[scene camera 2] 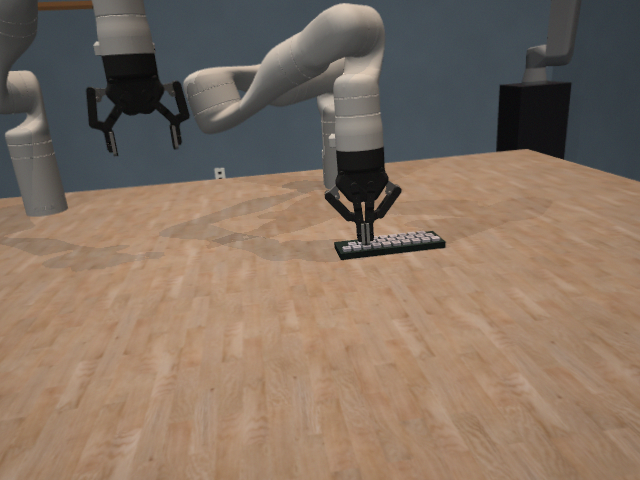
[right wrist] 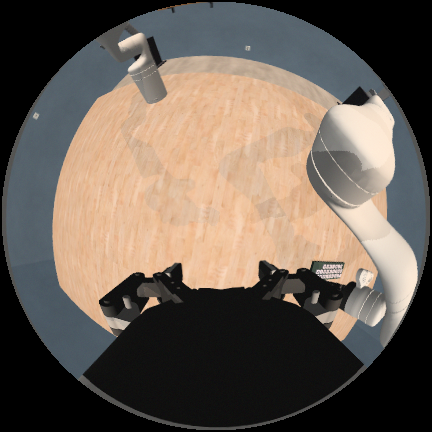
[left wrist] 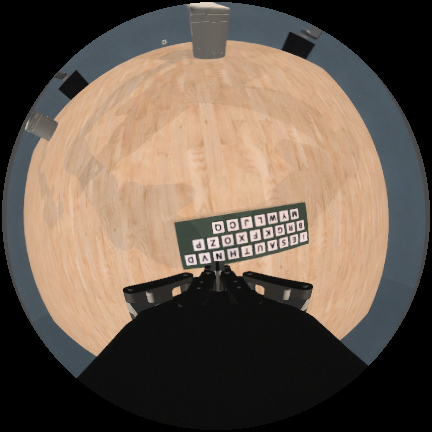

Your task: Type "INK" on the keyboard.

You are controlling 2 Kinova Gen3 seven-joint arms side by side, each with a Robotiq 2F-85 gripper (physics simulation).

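Frame: origin at the left arm's base, x up, y ahead, z left, level; metres.
Seen in the pictures: left gripper, fingertip midpoint: point(scene camera 2: 365, 244) point(left wrist: 216, 268); right gripper, fingertip midpoint: point(scene camera 2: 146, 152) point(right wrist: 220, 270); left arm's base, origin of the base link: point(left wrist: 208, 54); right arm's base, origin of the base link: point(scene camera 2: 47, 211) point(right wrist: 156, 96) point(left wrist: 52, 131).
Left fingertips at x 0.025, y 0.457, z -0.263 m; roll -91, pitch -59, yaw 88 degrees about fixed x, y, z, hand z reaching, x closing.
Note:
Pixels of each thing's top centre, then the offset from my left fingertips to it. Level surfaces: height alone.
- dark green keyboard, middle of its top: point(left wrist: 251, 235) point(scene camera 2: 388, 239) point(right wrist: 329, 271) dy -0.009, dx -0.007, dz +0.056 m
- N key, middle of its top: point(left wrist: 218, 255) dy -0.010, dx -0.007, dz +0.009 m
- K key, middle of its top: point(left wrist: 267, 232) dy -0.001, dx -0.007, dz +0.076 m
- I key, middle of its top: point(left wrist: 303, 236) dy +0.037, dx -0.007, dz +0.120 m
- wooden table, its level: dx -0.025 m
A dark green keyboard point(scene camera 2: 392, 252) point(left wrist: 192, 230) point(right wrist: 327, 270) with white letter keys lies flat on the table. In the left wrist view its letters appear upside down, with the N key point(left wrist: 219, 255) in the row nearest the gripper, the K key point(left wrist: 268, 232) in the middle row and the I key point(left wrist: 303, 237) at the right end of the nearest row. My left gripper point(scene camera 2: 365, 241) point(left wrist: 216, 268) is shut and empty, pointing down with its tips at the N key; whether they press it is unclear. My right gripper point(scene camera 2: 144, 143) point(right wrist: 220, 270) is open and empty, high above the table.
The wooden table point(scene camera 2: 310, 361) point(left wrist: 225, 150) point(right wrist: 200, 150) carries the keyboard. The left arm point(scene camera 2: 310, 51) point(right wrist: 395, 255) reaches down over it. A grey arm base point(scene camera 2: 38, 175) stands at the left of the scene view, and a black pedestal point(scene camera 2: 532, 118) stands behind the table at the right.

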